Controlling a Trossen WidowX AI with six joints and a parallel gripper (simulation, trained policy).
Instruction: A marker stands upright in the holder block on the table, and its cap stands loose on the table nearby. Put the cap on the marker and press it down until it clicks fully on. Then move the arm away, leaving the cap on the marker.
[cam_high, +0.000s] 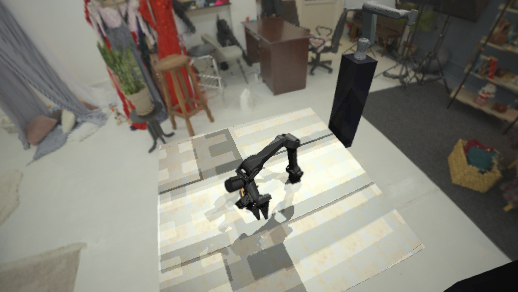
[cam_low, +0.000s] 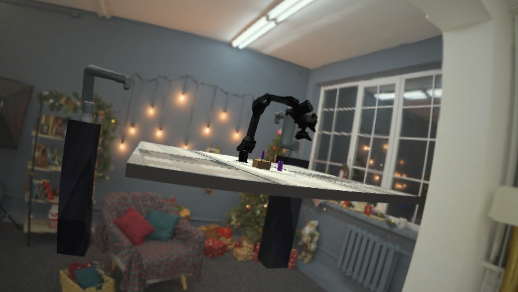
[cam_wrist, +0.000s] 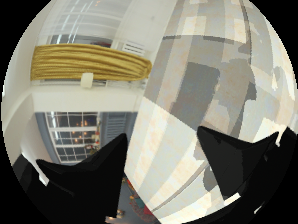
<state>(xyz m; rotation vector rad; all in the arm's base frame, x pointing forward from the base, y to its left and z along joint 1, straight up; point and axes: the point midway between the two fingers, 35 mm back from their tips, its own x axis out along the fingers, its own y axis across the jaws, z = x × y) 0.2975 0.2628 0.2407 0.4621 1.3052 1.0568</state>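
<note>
The purple cap lies 200 mm below my gripper tip, 190 mm to the right of it and 20 mm ahead of it. Round my gripper tip: brown holder block: 300 mm to the right, 200 mm below, 10 mm ahead.
</note>
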